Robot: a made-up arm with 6 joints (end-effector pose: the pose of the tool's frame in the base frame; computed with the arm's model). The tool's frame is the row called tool. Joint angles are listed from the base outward.
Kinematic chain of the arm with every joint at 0, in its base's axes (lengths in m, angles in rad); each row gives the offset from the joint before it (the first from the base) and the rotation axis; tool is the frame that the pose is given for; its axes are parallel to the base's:
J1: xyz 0 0 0.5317 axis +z
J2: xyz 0 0 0 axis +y
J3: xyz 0 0 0.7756 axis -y
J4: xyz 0 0 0 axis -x
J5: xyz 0.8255 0 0 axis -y
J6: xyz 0 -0.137 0 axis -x
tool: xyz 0 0 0
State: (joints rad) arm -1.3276 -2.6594 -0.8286 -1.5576 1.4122 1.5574
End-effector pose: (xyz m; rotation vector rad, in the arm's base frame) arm -0.1076 0.4261 0.6775 0.0887 -2.3317 -1.7363
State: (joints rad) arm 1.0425 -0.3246 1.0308 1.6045 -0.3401 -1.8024
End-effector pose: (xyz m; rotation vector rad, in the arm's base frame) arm -0.1072 -0.1745 2.1025 1.0573 -1.0267 0.7015
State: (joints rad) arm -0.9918 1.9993 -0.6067 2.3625 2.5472 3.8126
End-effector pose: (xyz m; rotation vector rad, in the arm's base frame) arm 0.1061 0.0159 -0.2946 -1.8797 -0.2985 -1.0450
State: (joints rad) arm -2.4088 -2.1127 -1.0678 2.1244 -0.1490 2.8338
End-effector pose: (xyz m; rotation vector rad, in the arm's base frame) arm 0.3090 0.1812 0.9041 -0.5516 -1.6241 -1.2159
